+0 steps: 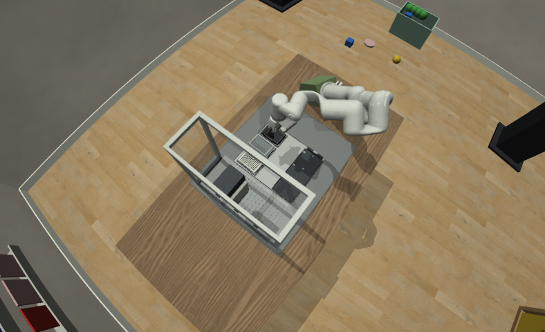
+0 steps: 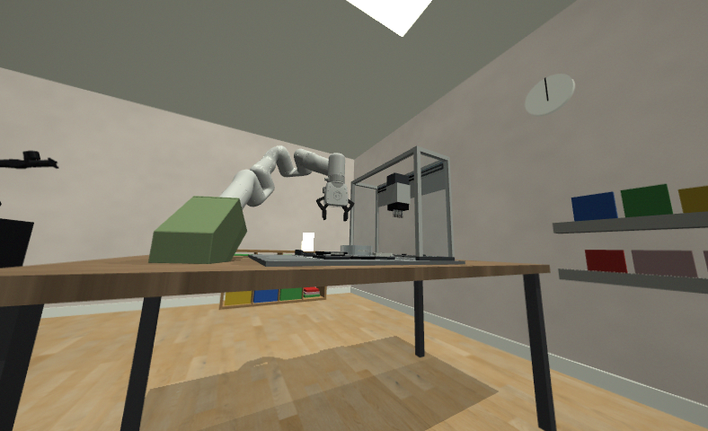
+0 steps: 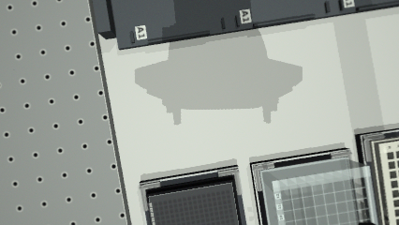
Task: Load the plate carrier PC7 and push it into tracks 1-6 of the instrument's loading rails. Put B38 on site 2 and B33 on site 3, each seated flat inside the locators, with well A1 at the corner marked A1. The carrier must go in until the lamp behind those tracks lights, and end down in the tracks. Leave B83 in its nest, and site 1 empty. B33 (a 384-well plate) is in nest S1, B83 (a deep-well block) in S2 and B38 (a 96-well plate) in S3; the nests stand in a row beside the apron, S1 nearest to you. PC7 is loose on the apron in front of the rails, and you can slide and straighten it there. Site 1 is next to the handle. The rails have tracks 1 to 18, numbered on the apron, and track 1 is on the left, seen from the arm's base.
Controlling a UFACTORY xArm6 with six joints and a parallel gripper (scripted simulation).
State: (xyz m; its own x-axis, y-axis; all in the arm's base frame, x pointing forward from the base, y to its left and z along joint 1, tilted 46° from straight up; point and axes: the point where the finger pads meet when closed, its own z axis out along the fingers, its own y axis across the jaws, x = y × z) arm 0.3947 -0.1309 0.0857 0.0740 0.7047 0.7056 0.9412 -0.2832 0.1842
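My gripper is now 15 cm above the dark 384-well plate, 6 cm to the left of it and 3 cm past it. Also, from my hand: white 96-well plate (19 cm ahead, 15 cm below, 3 cm to the right); then nest s1 (16 cm below, 6 cm to the right, 3 cm behind); then deep-well block (14 cm below, 8 cm ahead, 5 cm to the right).
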